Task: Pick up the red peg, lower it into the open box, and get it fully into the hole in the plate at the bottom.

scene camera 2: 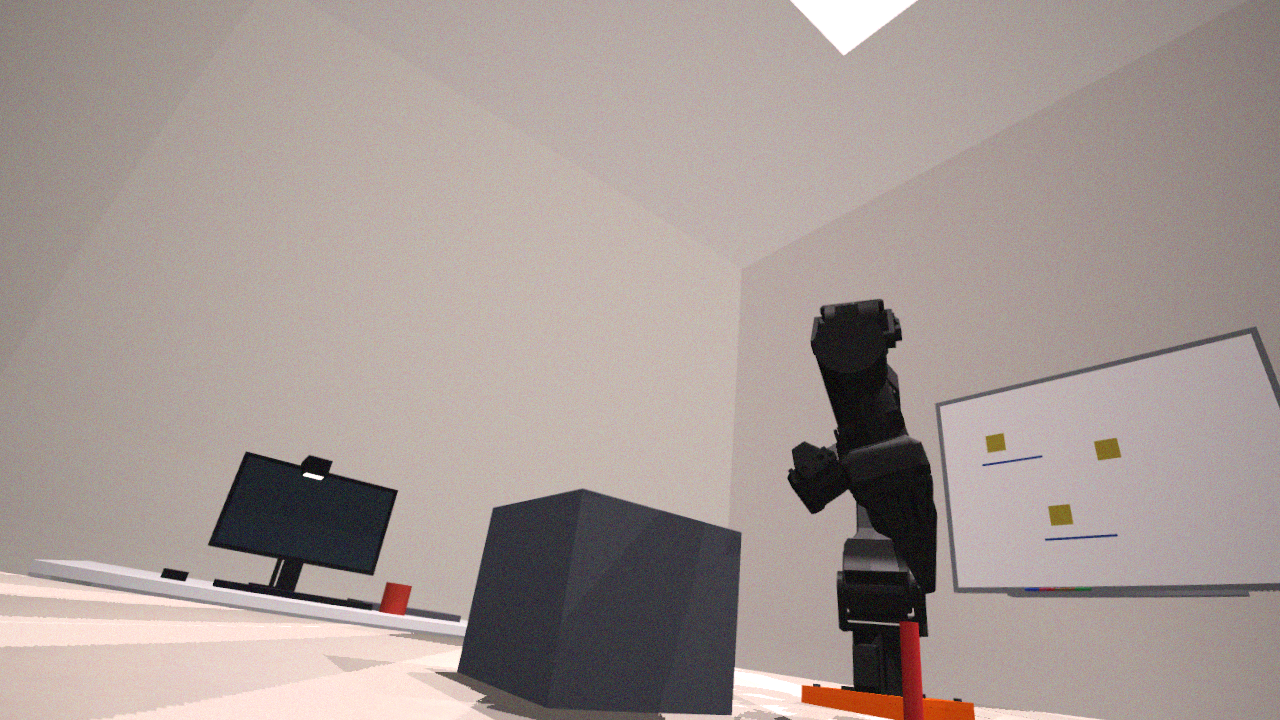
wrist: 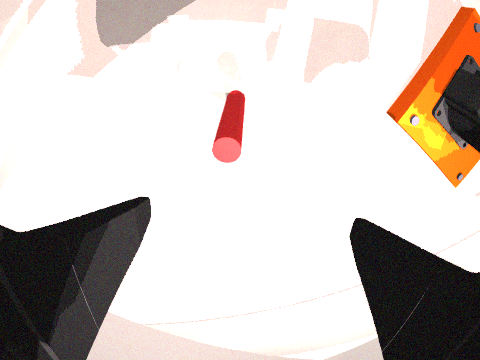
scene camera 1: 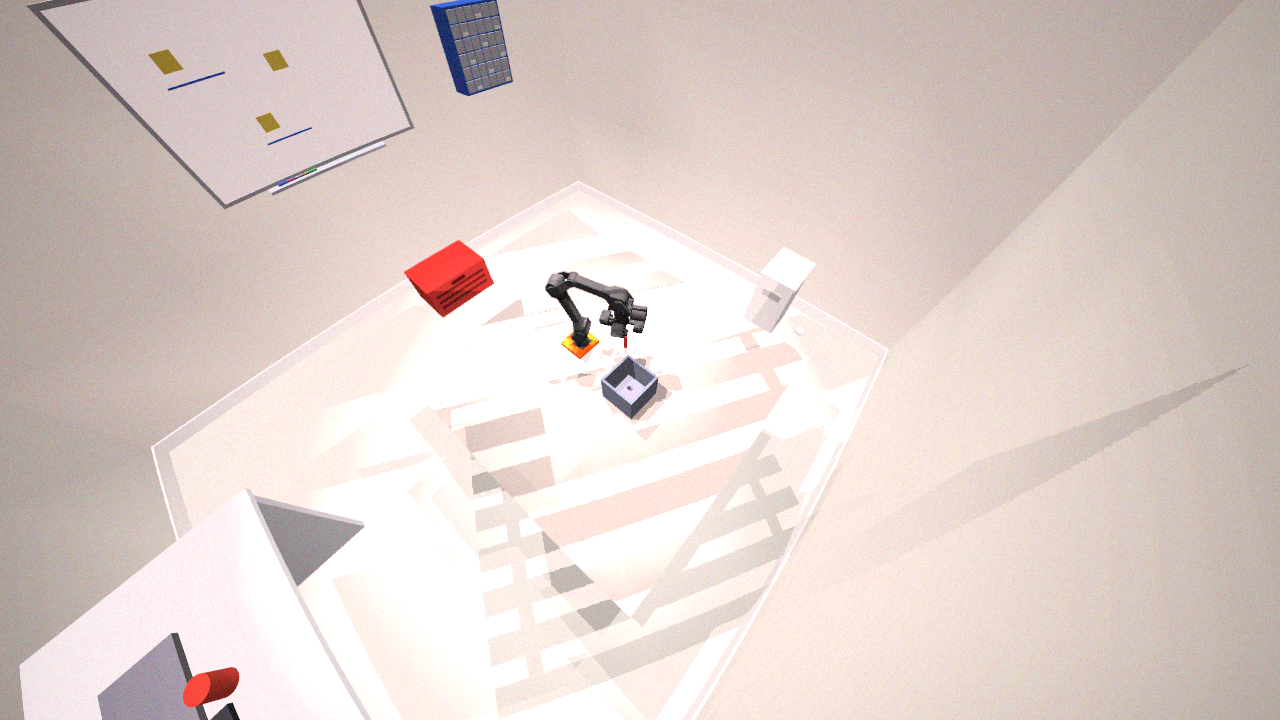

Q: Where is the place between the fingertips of my gripper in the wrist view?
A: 253, 219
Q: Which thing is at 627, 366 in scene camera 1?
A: A grey box.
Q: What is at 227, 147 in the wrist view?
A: A red peg.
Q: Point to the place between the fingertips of my gripper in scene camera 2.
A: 927, 588
